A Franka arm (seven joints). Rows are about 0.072 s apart.
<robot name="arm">
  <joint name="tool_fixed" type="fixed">
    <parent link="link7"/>
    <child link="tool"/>
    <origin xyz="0 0 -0.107" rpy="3.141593 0 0"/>
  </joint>
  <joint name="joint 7" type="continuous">
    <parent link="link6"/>
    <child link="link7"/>
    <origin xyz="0.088 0 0"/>
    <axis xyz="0 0 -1"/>
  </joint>
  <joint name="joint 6" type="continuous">
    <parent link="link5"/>
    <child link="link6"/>
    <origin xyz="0 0 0"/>
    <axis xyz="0 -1 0"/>
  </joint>
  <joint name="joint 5" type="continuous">
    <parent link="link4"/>
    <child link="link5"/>
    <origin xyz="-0.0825 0 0.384"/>
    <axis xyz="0 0 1"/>
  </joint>
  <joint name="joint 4" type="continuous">
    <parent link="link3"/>
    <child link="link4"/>
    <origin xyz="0.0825 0 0"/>
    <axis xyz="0 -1 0"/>
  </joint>
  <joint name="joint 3" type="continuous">
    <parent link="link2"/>
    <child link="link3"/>
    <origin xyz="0 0 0.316"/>
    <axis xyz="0 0 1"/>
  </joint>
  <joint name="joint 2" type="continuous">
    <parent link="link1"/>
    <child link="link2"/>
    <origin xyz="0 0 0"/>
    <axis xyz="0 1 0"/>
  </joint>
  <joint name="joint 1" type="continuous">
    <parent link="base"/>
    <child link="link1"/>
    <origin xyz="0 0 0.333"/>
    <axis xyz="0 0 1"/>
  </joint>
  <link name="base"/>
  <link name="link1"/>
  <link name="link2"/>
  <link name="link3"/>
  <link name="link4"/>
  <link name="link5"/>
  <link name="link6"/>
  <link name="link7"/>
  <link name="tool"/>
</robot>
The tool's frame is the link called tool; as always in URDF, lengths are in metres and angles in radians. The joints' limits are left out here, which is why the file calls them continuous.
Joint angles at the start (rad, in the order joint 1, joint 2, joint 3, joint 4, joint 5, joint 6, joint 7):
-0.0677, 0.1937, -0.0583, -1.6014, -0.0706, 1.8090, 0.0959
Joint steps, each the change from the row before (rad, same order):
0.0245, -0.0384, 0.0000, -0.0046, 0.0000, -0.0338, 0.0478
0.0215, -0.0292, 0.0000, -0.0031, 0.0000, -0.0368, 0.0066
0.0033, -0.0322, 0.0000, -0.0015, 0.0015, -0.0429, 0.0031
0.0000, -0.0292, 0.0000, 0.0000, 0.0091, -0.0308, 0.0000
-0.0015, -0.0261, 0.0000, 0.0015, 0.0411, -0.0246, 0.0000
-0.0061, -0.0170, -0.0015, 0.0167, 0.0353, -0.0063, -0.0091
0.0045, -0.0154, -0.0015, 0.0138, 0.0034, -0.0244, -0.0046
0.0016, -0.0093, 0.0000, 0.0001, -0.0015, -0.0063, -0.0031
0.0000, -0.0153, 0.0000, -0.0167, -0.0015, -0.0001, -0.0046
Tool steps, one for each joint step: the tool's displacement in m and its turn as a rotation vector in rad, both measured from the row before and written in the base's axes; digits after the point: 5 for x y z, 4 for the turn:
-0.00966, 0.01559, 0.01846, 0.0020, -0.0041, -0.0259
-0.00903, 0.01326, 0.01295, 0.0022, 0.0100, 0.0120
-0.01172, 0.00228, 0.01468, 0.0038, 0.0116, -0.0033
-0.01019, 0.00105, 0.01432, 0.0106, 0.0008, -0.0032
-0.00888, 0.00344, 0.01340, 0.0420, -0.0062, -0.0063
-0.00447, -0.00064, 0.01705, 0.0338, -0.0302, -0.0006
-0.00625, 0.00236, 0.01304, 0.0038, -0.0052, 0.0079
-0.00329, 0.00086, 0.00466, -0.0013, -0.0030, 0.0048
-0.00490, -0.00003, 0.00052, -0.0006, 0.0015, 0.0046

